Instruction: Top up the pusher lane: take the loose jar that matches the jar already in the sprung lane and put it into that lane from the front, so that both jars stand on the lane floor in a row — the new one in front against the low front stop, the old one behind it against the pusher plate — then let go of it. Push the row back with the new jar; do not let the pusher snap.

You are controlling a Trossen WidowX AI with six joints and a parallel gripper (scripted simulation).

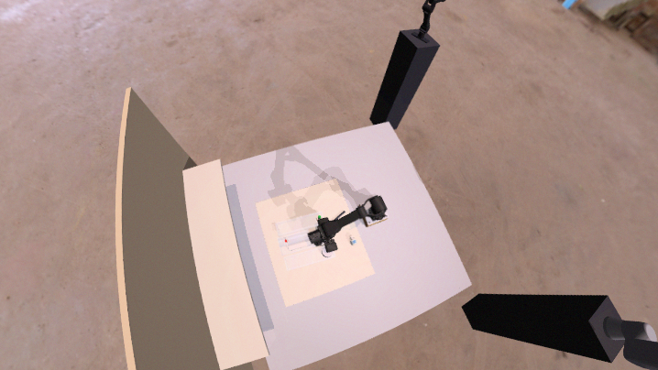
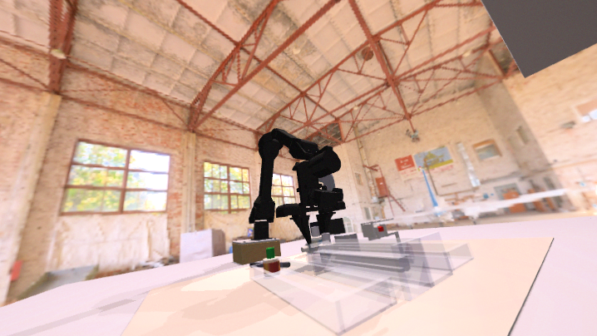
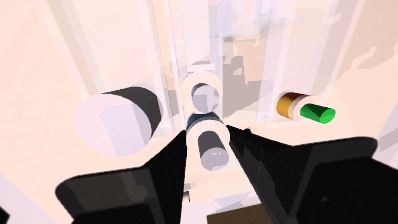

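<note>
Right now the grey cylinder is 30 mm ahead of my gripper tip, 80 mm to the left of it and 20 mm below it. From my gripper tip the other things lie so: clear lane rack 150 mm ahead, 40 mm to the right, 30 mm below; blue-banded jar 140 mm behind, 70 mm to the left, 30 mm below; black stick 110 mm behind, 90 mm to the right, 40 mm below.
</note>
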